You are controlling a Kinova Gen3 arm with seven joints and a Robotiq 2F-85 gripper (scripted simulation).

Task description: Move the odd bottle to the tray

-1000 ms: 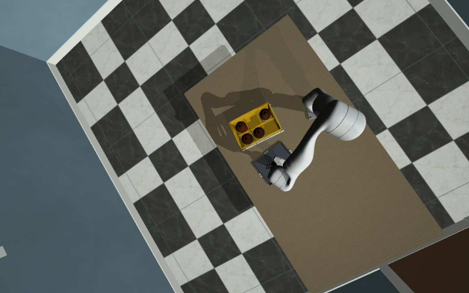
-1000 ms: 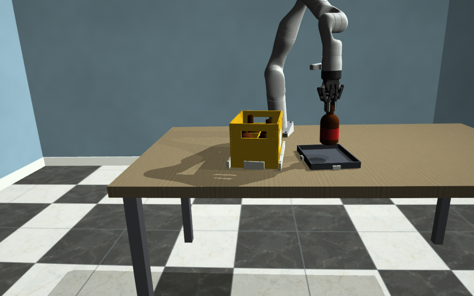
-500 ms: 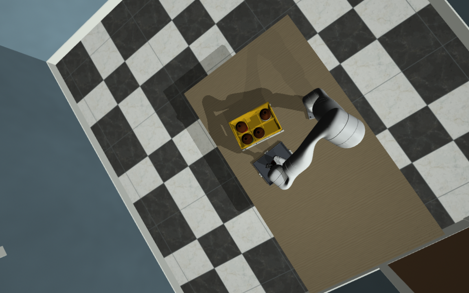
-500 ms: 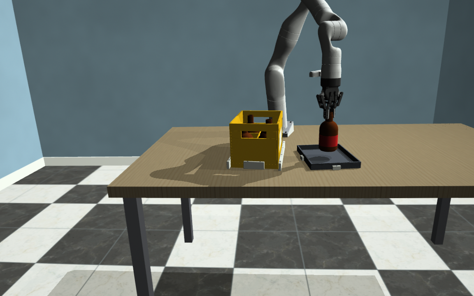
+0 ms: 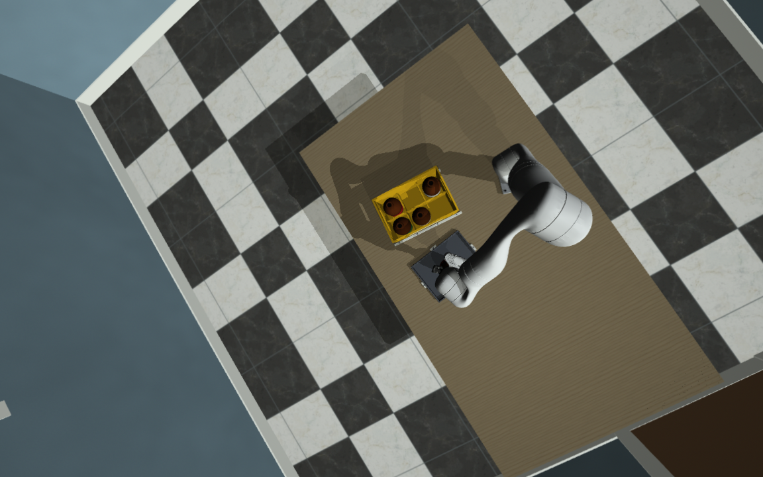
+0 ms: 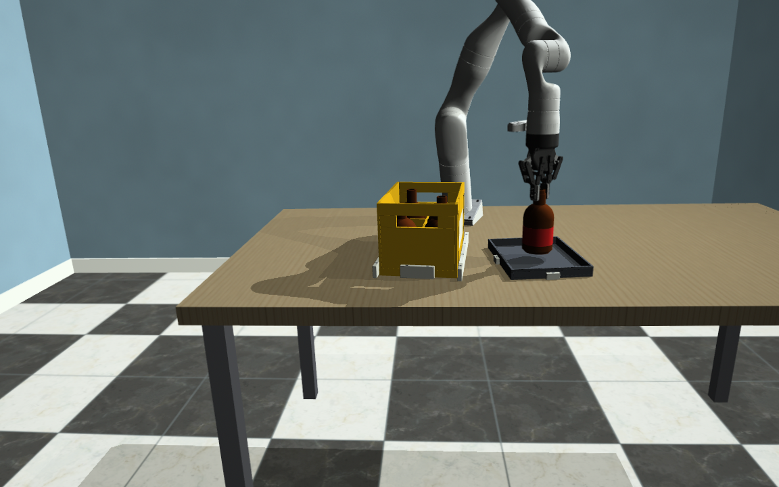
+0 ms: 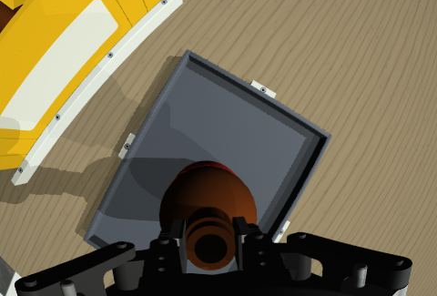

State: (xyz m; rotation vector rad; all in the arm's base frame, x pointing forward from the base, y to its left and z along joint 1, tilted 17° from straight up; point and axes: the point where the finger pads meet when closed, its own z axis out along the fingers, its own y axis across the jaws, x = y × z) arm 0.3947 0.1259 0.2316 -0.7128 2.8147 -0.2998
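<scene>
My hand is 70 mm above the brown bottle. The rest, counted from my hand: yellow crate 80 mm behind, 270 mm to the right, 90 mm below; dark tray 160 mm below.
</scene>
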